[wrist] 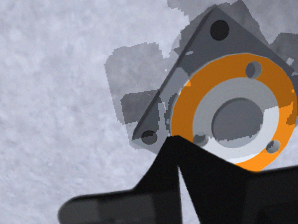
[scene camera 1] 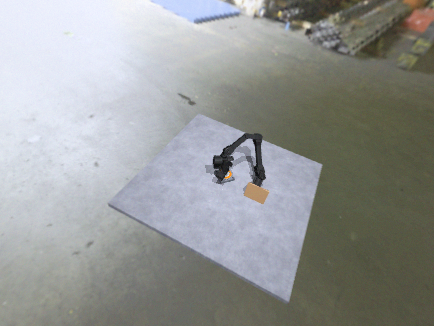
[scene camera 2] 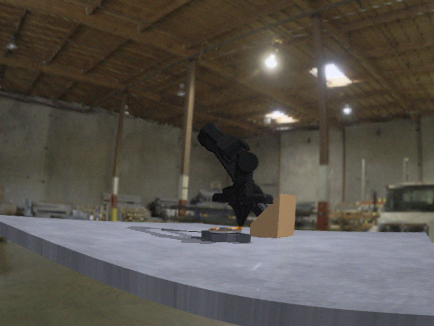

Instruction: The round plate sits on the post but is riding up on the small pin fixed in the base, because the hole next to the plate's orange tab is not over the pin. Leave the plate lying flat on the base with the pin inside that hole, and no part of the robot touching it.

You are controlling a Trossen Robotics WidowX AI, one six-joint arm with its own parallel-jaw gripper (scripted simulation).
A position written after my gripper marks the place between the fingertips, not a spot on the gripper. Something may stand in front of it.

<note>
In view: my gripper (scene camera 2: 240, 226).
My gripper also shows in the wrist view (wrist: 173, 141).
</note>
